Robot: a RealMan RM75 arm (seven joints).
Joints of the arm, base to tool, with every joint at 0 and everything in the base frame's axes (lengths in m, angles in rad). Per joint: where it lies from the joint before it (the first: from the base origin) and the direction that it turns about. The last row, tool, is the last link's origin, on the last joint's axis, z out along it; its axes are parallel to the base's.
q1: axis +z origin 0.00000 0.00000 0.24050
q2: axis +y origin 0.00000 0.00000 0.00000
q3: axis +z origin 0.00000 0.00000 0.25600
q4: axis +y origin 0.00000 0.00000 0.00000
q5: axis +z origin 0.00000 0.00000 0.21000
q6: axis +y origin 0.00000 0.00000 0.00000
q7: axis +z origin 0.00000 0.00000 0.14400
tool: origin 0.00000 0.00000 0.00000
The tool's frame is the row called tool.
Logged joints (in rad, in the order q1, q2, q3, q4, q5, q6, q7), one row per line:
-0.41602, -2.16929, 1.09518, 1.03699, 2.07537, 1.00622, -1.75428
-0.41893, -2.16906, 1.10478, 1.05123, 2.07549, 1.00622, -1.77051
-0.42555, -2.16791, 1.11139, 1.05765, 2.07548, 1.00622, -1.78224
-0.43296, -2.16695, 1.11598, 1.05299, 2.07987, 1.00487, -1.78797
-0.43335, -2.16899, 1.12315, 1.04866, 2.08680, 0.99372, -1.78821
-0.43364, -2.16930, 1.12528, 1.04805, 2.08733, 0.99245, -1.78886
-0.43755, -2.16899, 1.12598, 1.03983, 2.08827, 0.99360, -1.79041
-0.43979, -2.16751, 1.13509, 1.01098, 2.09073, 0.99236, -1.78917
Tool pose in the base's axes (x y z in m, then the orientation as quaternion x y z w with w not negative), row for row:
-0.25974, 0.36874, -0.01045, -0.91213, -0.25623, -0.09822, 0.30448
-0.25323, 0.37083, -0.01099, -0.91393, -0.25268, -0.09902, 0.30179
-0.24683, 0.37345, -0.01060, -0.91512, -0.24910, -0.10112, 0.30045
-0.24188, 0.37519, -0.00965, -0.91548, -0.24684, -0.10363, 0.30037
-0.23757, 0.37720, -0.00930, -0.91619, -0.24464, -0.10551, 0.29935
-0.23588, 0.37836, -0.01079, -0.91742, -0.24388, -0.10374, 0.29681
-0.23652, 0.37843, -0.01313, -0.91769, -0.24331, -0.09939, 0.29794
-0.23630, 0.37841, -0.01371, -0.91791, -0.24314, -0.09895, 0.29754
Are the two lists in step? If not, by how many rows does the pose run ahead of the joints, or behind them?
The pose runs 2 rows behind the joints: the pose in row i belongs to the joints in row i - 2.
